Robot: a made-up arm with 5 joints.
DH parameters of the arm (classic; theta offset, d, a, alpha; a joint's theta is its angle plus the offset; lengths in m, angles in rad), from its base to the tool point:
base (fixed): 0 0.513 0.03 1.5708
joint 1: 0 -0.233 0.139 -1.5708
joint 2: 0 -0.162 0.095 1.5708
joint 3: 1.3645 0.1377 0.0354 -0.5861
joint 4: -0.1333 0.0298 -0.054 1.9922
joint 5: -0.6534 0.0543 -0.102 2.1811
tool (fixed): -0.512 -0.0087 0 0
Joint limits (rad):
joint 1: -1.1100..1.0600
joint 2: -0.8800..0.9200
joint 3: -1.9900..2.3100
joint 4: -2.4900..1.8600
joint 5: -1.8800..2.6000
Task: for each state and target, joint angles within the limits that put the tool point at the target. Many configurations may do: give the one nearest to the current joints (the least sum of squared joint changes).
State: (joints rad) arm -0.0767 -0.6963 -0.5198 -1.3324 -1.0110
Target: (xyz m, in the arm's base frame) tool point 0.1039 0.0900 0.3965
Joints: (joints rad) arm 0.4292 -0.5759 -0.4896 -1.5101 -0.8305
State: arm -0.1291 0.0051 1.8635 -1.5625 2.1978
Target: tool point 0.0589 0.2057 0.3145
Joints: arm -0.5586 -0.2294 1.4638 -2.2601 1.8539
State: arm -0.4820 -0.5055 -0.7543 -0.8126 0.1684
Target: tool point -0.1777 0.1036 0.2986
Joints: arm -1.1100 -0.5435 0.1112 -0.5221 0.5436
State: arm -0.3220 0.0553 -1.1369 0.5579 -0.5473
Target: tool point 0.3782 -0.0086 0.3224
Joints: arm 0.0282 0.2573 -1.0820 0.7544 -0.6233
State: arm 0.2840 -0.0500 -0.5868 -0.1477 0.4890
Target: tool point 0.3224 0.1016 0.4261
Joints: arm 0.6997 0.1807 -0.4926 -0.2512 0.7558
